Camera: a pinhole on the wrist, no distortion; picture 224 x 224 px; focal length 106.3 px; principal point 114.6 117.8 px. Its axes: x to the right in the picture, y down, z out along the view. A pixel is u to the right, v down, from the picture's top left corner.
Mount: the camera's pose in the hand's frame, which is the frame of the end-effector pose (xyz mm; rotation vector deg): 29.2 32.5 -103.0 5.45 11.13 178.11
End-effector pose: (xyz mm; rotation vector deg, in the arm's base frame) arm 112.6 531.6 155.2 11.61 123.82 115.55
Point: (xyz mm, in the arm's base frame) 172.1 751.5 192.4
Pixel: 134 125
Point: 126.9 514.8 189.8
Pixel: 182 132
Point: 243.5 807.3 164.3
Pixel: 147 134
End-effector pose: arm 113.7 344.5 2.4 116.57 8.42 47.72
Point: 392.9 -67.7 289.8
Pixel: 89 51
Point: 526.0 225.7 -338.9
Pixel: 106 196
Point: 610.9 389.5 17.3
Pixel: 12 171
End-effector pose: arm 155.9 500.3 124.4 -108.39 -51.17 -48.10
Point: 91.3 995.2 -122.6
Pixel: 145 163
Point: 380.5 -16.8 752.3
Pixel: behind the camera
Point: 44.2 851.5 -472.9
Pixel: 208 136
